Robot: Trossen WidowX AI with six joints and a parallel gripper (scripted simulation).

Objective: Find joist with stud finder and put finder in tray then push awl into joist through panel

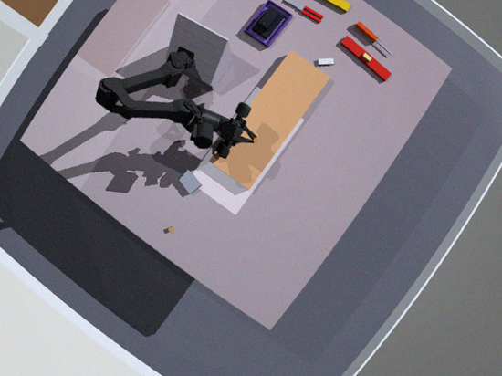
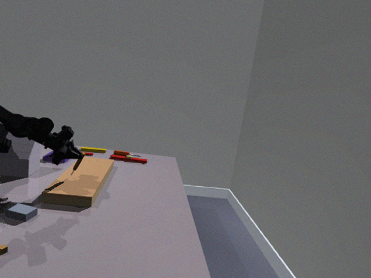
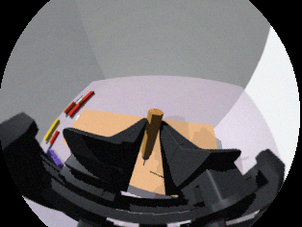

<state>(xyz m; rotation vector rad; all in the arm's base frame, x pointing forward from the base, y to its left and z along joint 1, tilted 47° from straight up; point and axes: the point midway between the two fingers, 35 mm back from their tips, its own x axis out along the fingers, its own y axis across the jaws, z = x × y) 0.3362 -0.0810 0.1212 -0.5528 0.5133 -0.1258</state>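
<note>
My gripper tip is now 30 mm past the awl, 10 mm to the right of it and 50 mm above it. Also, from my gripper tip: grey-blue block (140 mm behind, 240 mm to the right, 130 mm below); small orange cube (120 mm behind, 440 mm to the right, 140 mm below); small white block (80 mm ahead, 420 mm to the left, 140 mm below).
</note>
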